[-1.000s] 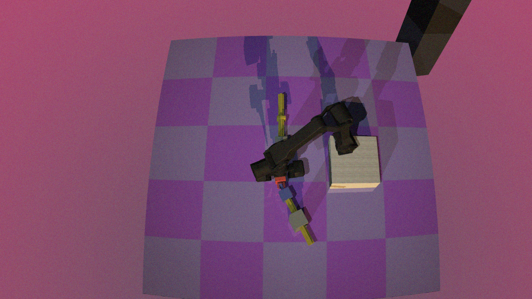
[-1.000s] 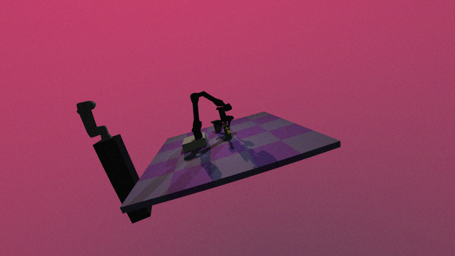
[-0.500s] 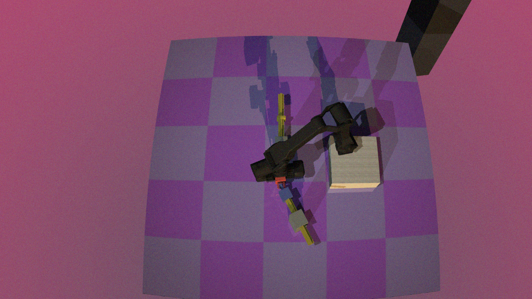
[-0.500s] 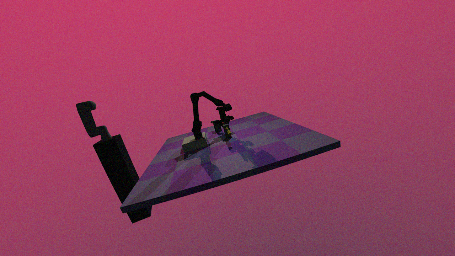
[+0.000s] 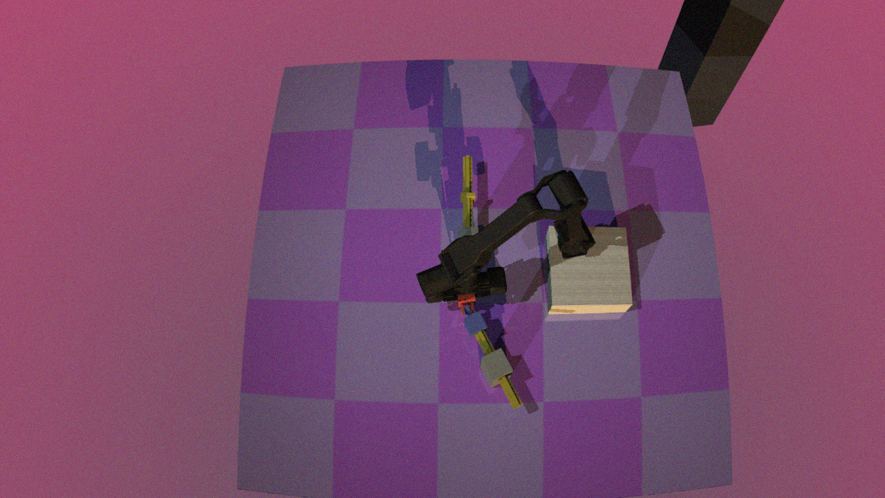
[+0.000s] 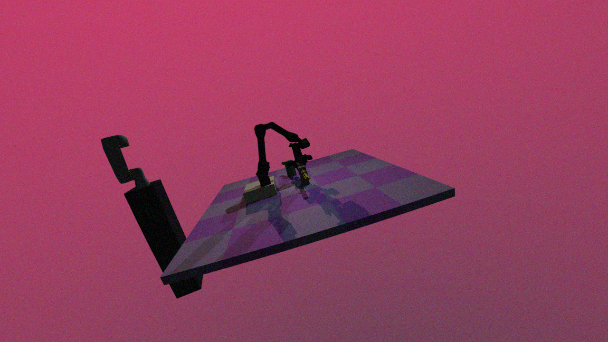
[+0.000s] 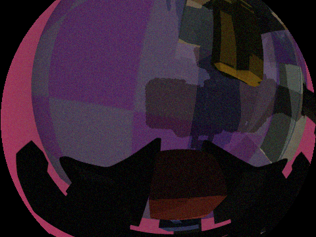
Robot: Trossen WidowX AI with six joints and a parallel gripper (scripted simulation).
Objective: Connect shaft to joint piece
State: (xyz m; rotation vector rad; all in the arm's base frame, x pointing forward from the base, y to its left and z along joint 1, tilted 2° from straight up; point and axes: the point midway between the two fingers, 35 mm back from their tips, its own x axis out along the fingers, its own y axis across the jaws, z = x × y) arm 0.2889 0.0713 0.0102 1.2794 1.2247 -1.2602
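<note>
Now: the red square joint piece 40 mm above my gripper tip and 20 mm to the left of it.
</note>
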